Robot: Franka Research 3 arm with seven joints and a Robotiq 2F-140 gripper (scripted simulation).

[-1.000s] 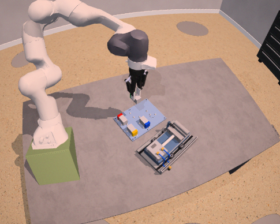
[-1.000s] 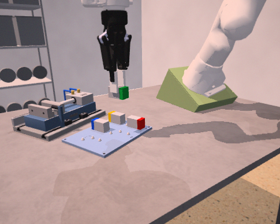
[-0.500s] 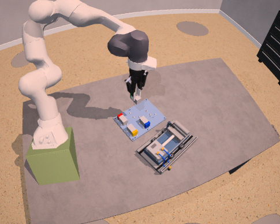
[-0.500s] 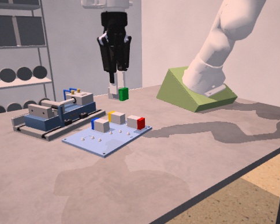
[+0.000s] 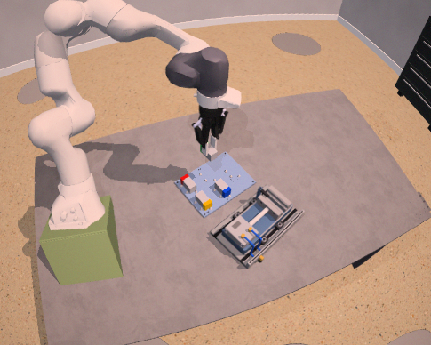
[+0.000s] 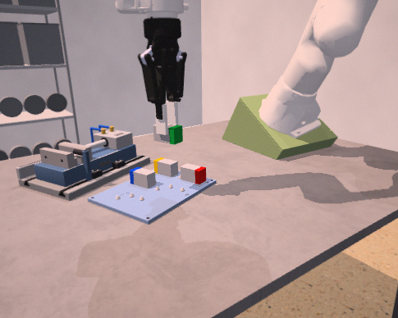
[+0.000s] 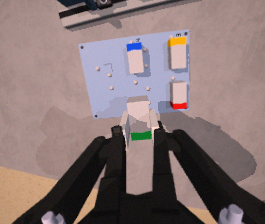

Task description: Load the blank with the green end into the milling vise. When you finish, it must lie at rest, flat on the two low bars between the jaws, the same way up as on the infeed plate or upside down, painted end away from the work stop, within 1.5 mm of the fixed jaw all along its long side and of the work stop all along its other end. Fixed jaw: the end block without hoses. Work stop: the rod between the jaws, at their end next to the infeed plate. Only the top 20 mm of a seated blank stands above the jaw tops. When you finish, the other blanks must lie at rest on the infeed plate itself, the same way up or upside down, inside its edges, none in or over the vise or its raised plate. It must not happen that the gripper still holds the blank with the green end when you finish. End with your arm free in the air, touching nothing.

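The green-ended blank is 40 mm below my hand. The rest, counted from my hand: red-ended blank: 160 mm below, 80 mm behind, 30 mm to the right; then blue-ended blank: 160 mm below, 80 mm to the right, 30 mm ahead; then light blue infeed plate: 190 mm below, 40 mm to the right, 20 mm ahead.
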